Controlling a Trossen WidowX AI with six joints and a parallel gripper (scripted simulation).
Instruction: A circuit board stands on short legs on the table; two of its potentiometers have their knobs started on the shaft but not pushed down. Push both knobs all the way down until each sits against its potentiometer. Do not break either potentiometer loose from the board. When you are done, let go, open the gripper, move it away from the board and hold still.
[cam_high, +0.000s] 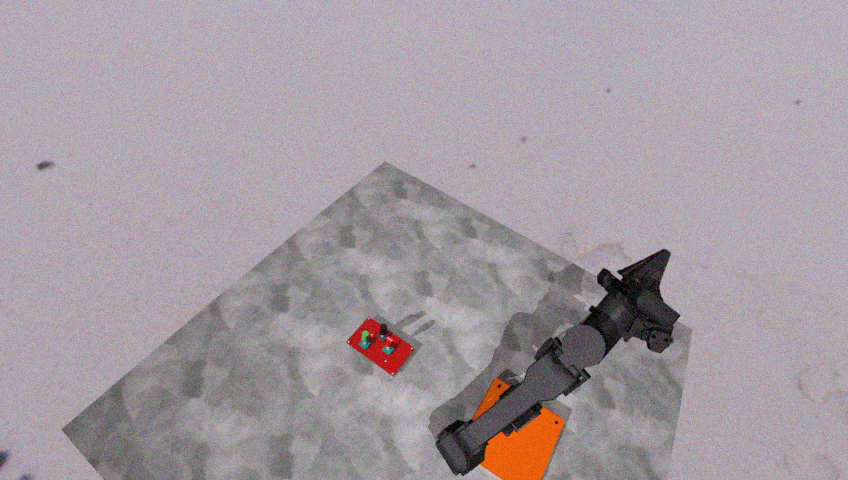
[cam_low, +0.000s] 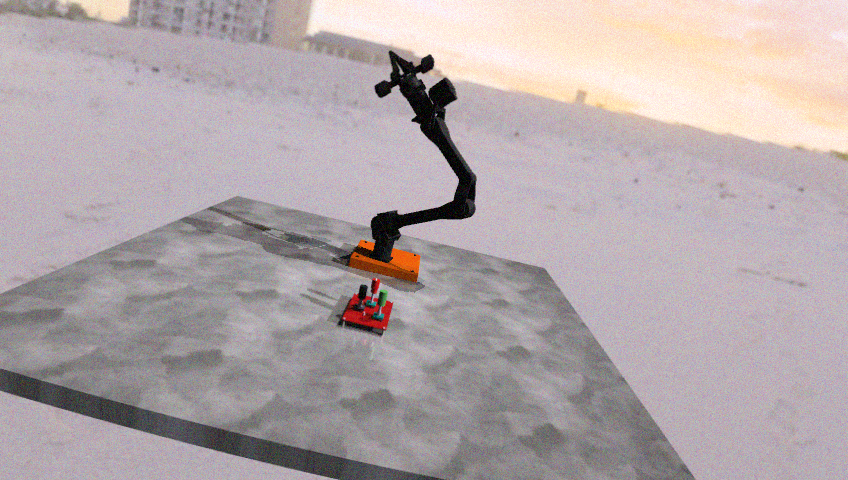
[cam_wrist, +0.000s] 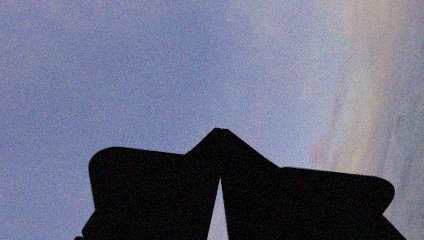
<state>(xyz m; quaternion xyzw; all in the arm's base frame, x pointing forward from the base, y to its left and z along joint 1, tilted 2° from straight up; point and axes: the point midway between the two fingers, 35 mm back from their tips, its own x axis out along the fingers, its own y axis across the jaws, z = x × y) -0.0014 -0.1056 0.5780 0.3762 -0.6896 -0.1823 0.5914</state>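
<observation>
The red knob lies 56 cm below my gripper tip, 35 cm ahead of it and 19 cm to the left of it. From my gripper tip the other things lie so: green knob: 57 cm below, 41 cm ahead, 23 cm to the left.
</observation>
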